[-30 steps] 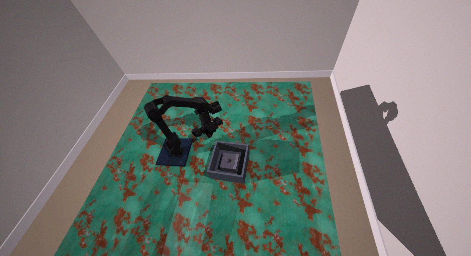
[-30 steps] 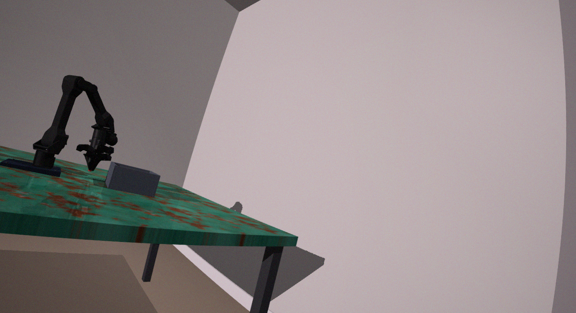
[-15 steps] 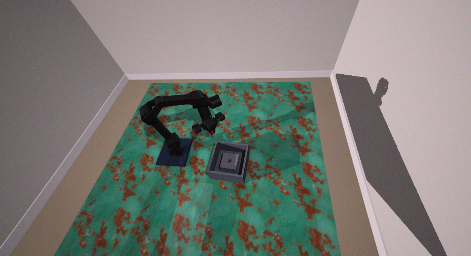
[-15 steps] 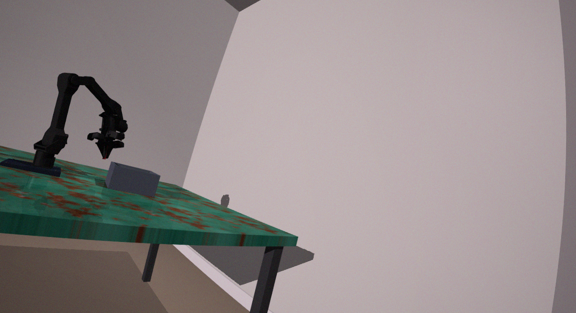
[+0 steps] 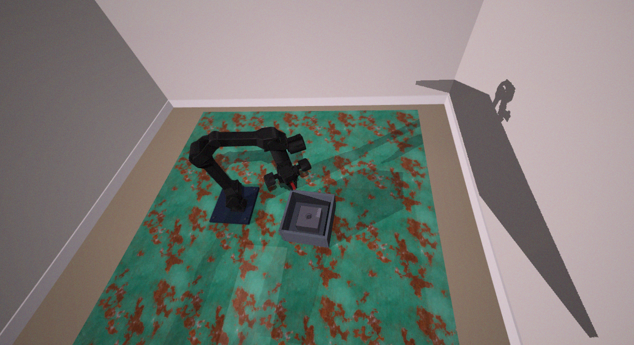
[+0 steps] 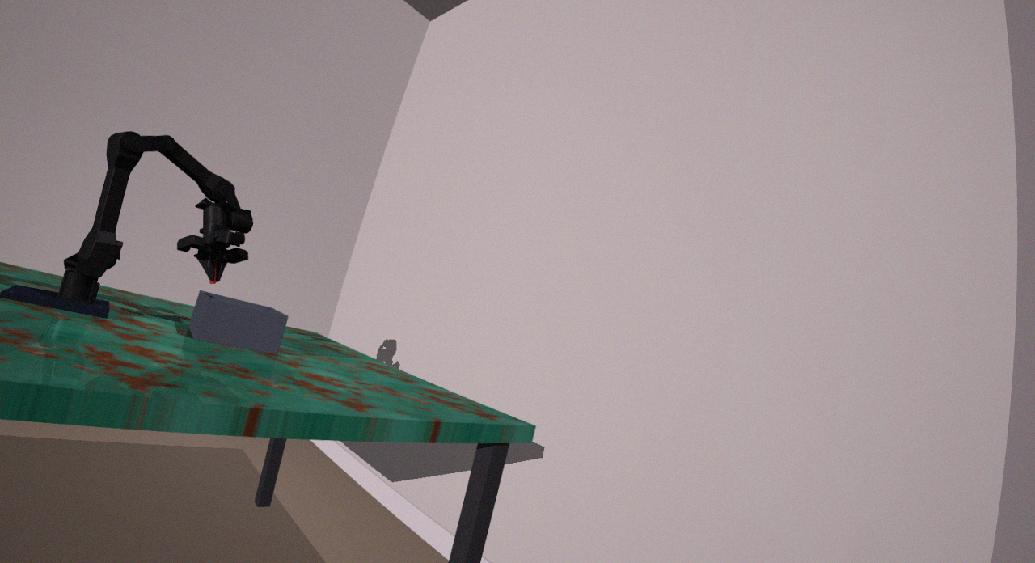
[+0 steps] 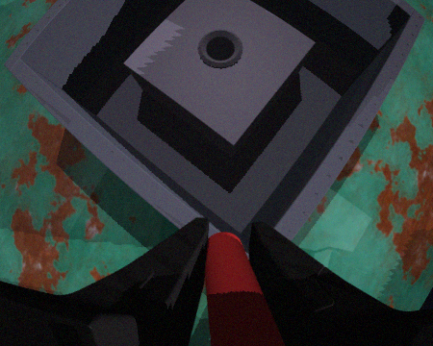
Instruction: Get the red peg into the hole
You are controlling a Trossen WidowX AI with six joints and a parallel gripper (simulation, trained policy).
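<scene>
Right now the red peg is 10 mm behind my gripper tip, 10 mm to the left of it and 30 mm above it. The rest, counted from my gripper tip: box 60 mm ahead, 80 mm to the right, 100 mm below; grey plate 60 mm ahead, 80 mm to the right, 90 mm below.
</scene>
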